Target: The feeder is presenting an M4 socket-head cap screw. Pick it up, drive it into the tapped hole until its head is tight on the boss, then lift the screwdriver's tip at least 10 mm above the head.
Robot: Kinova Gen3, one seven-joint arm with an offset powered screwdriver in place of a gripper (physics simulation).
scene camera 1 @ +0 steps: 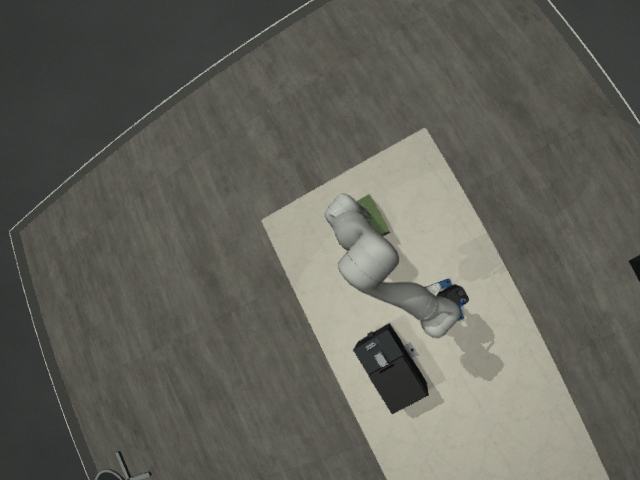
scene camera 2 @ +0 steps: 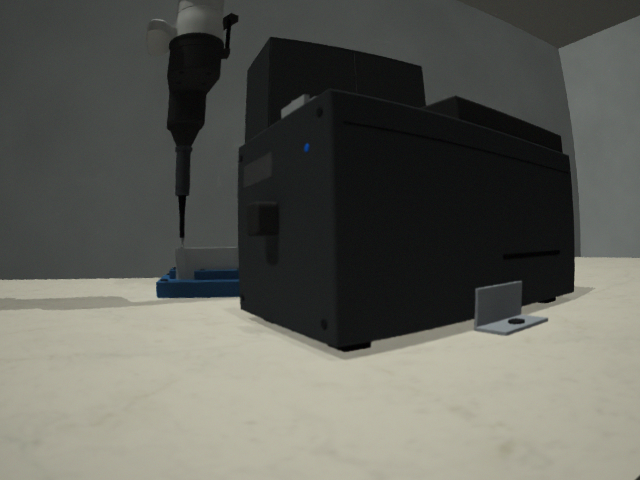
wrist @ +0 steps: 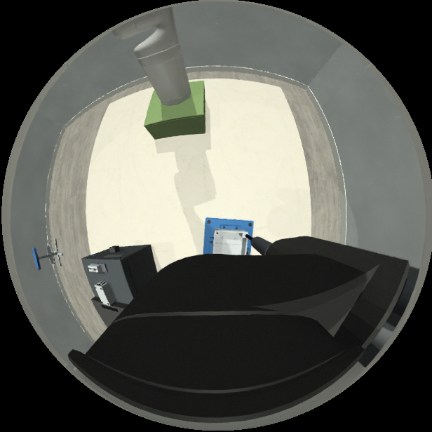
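Observation:
My gripper, a black screwdriver (scene camera 2: 181,237) (wrist: 247,236), points straight down in scene camera 2, its tip at the corner of the white housing (scene camera 2: 212,258) (wrist: 229,241). A thin light screw shank (scene camera 2: 181,241) shows below the dark tip and reaches down to the housing's top edge; the screw's head does not show. The housing sits on a blue fixture (scene camera 2: 199,290) (wrist: 212,223) (scene camera 1: 446,282). The tapped hole and boss are too small or hidden to make out. The black feeder (scene camera 1: 397,379) (scene camera 2: 439,222) (wrist: 137,272) stands apart from the tool. In scene camera 1 the arm hides the tip.
A green block (scene camera 1: 378,219) (wrist: 187,125) stands by the arm's base. A small grey angle bracket (scene camera 2: 498,307) (scene camera 1: 412,350) is at the feeder's side. The pale table (scene camera 1: 491,413) has its long edge beyond the fixture. A stand with a blue part (wrist: 36,258) is off the table.

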